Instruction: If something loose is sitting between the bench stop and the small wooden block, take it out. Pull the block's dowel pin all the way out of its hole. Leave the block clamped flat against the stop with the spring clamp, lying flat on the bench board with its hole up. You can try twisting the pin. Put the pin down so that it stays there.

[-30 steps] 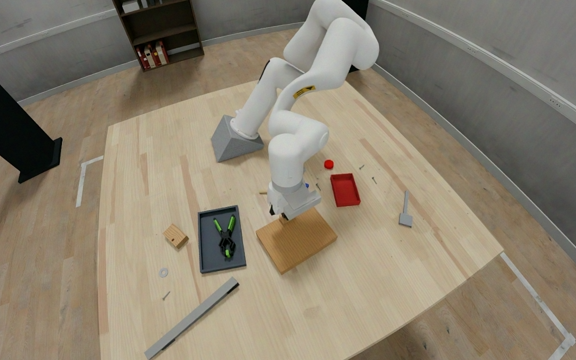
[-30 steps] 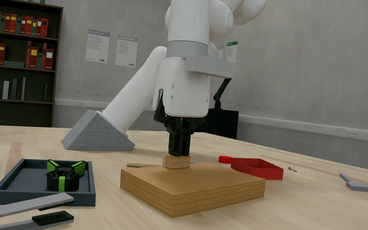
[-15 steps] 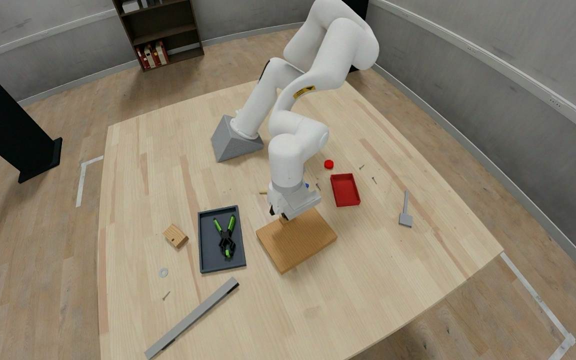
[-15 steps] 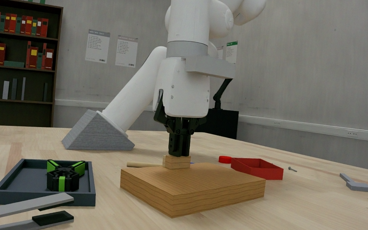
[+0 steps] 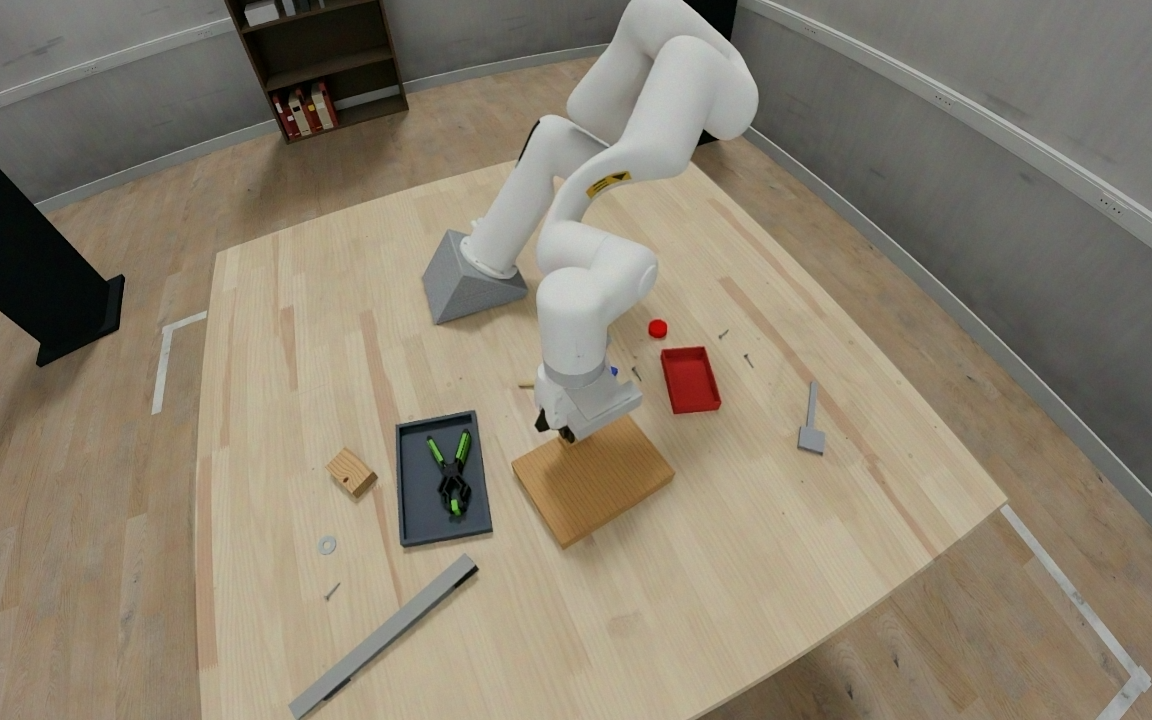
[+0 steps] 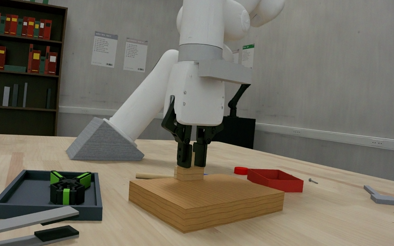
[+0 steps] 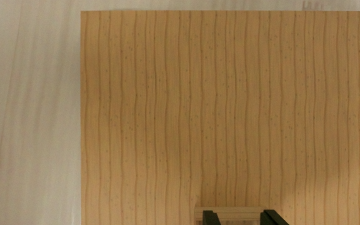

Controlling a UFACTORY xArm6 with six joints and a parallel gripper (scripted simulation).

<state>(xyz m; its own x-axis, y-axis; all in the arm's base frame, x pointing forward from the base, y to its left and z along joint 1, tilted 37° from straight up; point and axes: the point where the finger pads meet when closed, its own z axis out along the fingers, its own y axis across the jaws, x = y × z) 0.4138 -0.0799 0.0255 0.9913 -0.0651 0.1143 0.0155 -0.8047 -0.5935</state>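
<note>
My hand is 20 mm above the dowel pin. Also, from my hand: loose dowel (130 mm behind, 70 mm below, 10 mm to the left); bench board (50 mm below, 50 mm ahead, 10 mm to the right); small wooden block (30 mm below).
</note>
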